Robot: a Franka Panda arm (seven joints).
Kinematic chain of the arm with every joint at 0, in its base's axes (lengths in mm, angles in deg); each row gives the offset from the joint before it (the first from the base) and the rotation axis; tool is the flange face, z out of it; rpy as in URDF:
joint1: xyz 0 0 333 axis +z
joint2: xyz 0 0 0 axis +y
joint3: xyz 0 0 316 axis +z
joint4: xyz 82.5 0 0 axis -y
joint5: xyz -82.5 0 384 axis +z
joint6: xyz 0 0 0 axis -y
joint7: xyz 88 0 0 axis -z
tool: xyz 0 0 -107 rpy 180 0 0
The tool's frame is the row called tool.
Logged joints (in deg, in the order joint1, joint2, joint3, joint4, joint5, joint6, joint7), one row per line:
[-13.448 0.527 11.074 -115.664 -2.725 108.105 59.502]
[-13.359 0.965 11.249 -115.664 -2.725 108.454 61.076]
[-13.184 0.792 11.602 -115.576 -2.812 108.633 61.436]
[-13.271 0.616 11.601 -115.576 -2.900 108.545 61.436]
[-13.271 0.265 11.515 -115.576 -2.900 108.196 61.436]
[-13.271 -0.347 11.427 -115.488 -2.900 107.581 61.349]
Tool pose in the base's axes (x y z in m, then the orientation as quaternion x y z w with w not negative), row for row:
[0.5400 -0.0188 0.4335 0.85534 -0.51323 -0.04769 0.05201]
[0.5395 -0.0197 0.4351 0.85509 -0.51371 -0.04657 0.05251]
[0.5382 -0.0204 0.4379 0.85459 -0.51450 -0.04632 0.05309]
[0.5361 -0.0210 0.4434 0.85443 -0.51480 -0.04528 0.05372]
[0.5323 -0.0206 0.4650 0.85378 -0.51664 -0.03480 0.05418]
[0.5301 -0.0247 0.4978 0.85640 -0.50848 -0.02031 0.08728]
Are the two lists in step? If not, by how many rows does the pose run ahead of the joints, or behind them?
The pose runs 2 rows ahead of the joints: the pose in row i belongs to the joints in row i + 2.
